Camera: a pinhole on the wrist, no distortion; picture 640 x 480 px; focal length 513.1 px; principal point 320.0 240.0 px. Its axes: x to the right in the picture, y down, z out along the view. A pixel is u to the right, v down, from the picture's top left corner.
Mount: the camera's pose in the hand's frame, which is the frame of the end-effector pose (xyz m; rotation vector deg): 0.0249 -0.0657 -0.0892 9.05 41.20 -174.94
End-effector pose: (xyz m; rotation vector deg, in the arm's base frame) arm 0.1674 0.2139 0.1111 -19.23 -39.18 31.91
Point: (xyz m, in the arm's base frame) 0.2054 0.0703 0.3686
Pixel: 192.8 347.8
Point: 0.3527 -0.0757 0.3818
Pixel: outside the picture
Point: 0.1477 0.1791 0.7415
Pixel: 41.6 221.6
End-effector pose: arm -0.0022 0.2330 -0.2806 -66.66 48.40 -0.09
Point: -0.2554 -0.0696 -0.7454
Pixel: behind the camera
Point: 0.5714 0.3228 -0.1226
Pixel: 37.6 246.6
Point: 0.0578 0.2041 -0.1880
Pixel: 372.0 198.4
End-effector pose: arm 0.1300 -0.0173 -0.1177 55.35 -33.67 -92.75
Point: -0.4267 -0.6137 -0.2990
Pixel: outside the picture
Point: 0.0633 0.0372 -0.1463
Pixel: 544.4 30.3
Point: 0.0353 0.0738 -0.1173
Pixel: 616.9 31.6
